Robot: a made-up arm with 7 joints. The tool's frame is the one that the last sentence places.
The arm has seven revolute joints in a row. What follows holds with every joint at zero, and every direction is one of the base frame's.
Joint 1 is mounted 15.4 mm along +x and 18 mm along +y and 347.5 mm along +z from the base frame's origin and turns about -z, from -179.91 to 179.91 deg.
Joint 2 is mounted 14.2 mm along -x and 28.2 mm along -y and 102.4 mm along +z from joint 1 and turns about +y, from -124.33 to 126.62 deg.
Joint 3 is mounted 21.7 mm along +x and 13.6 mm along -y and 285.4 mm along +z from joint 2 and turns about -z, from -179.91 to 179.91 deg.
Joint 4 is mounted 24.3 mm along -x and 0.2 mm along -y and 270.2 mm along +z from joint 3 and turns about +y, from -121.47 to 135.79 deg.
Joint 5 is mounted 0.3 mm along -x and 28.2 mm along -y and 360.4 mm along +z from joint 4 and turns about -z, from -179.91 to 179.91 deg.
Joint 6 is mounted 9.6 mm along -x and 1.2 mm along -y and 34.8 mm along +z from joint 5 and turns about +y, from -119.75 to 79.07 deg.
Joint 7 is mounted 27.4 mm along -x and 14.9 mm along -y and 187.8 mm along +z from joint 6 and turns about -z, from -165.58 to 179.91 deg.
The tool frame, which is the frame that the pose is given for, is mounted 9.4 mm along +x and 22.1 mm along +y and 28.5 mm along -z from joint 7; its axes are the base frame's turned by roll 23.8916, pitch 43.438 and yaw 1.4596 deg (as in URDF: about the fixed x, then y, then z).
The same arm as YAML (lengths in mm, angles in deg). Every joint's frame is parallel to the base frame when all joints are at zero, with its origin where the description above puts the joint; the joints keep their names.
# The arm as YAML. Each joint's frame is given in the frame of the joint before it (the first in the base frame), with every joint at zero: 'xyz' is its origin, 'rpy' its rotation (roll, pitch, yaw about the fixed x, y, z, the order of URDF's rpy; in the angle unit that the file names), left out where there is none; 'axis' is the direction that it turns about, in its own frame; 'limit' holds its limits. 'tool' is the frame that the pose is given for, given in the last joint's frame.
units:
  length: mm
  angle: deg
joints:
  - name: joint 1
    type: revolute
    origin:
      xyz: [15.4, 18.0, 347.5]
    axis: [0.0, 0.0, -1.0]
    limit:
      lower: -179.91
      upper: 179.91
  - name: joint 2
    type: revolute
    origin:
      xyz: [-14.2, -28.2, 102.4]
    axis: [0.0, 1.0, 0.0]
    limit:
      lower: -124.33
      upper: 126.62
  - name: joint 3
    type: revolute
    origin:
      xyz: [21.7, -13.6, 285.4]
    axis: [0.0, 0.0, -1.0]
    limit:
      lower: -179.91
      upper: 179.91
  - name: joint 4
    type: revolute
    origin:
      xyz: [-24.3, -0.2, 270.2]
    axis: [0.0, 1.0, 0.0]
    limit:
      lower: -121.47
      upper: 135.79
  - name: joint 5
    type: revolute
    origin:
      xyz: [-0.3, -28.2, 360.4]
    axis: [0.0, 0.0, -1.0]
    limit:
      lower: -179.91
      upper: 179.91
  - name: joint 6
    type: revolute
    origin:
      xyz: [-9.6, -1.2, 34.8]
    axis: [0.0, 1.0, 0.0]
    limit:
      lower: -119.75
      upper: 79.07
  - name: joint 7
    type: revolute
    origin:
      xyz: [-27.4, -14.9, 187.8]
    axis: [0.0, 0.0, -1.0]
    limit:
      lower: -165.58
      upper: 179.91
tool:
  origin:
    xyz: [9.4, 22.1, -28.5]
    rpy: [23.89, 43.44, 1.46]

